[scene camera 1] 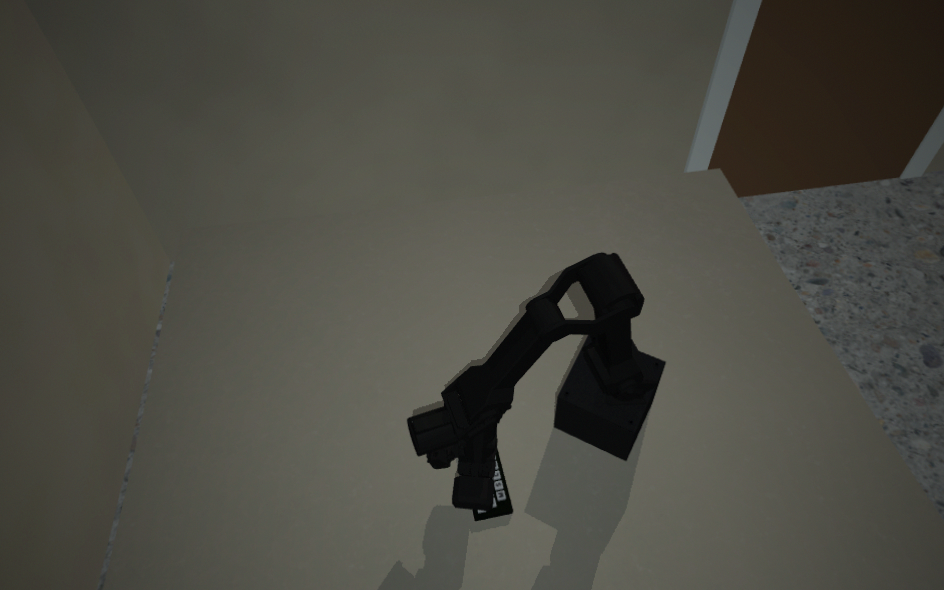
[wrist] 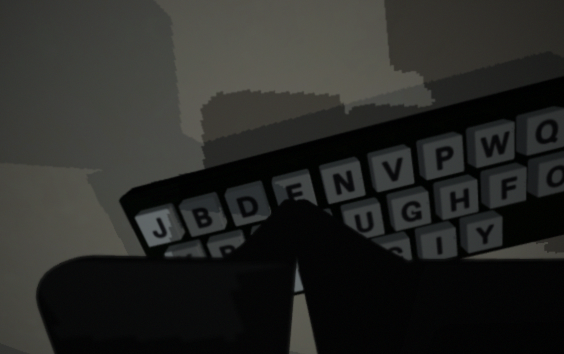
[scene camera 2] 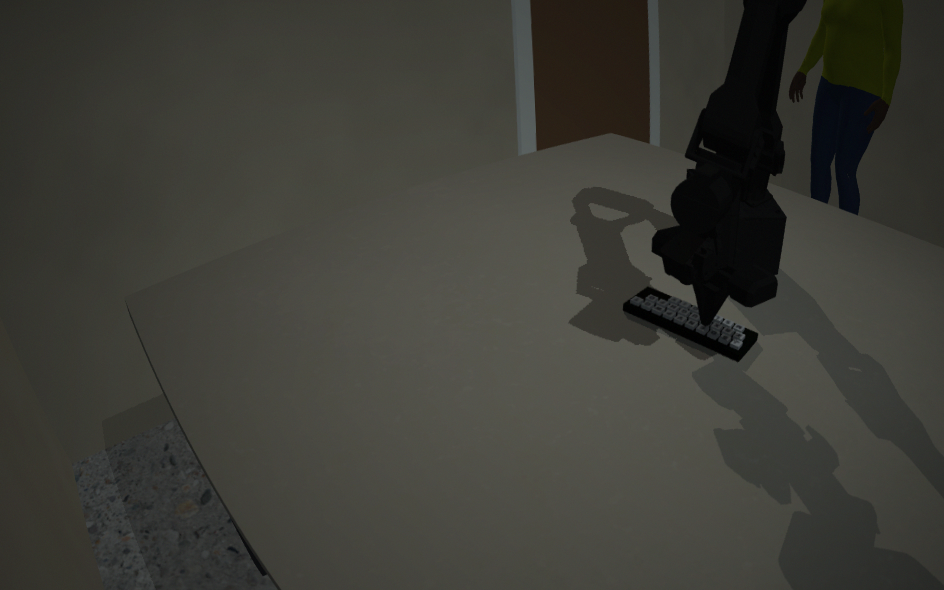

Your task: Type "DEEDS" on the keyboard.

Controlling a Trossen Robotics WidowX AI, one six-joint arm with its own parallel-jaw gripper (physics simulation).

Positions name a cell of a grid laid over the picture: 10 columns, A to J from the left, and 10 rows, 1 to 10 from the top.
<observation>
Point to a black keyboard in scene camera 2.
G6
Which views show my gripper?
Scene camera 1, the wrist view and scene camera 2: all of them.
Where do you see a black keyboard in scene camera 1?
F9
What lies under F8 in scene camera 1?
My gripper.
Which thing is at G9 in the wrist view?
My gripper.
</observation>
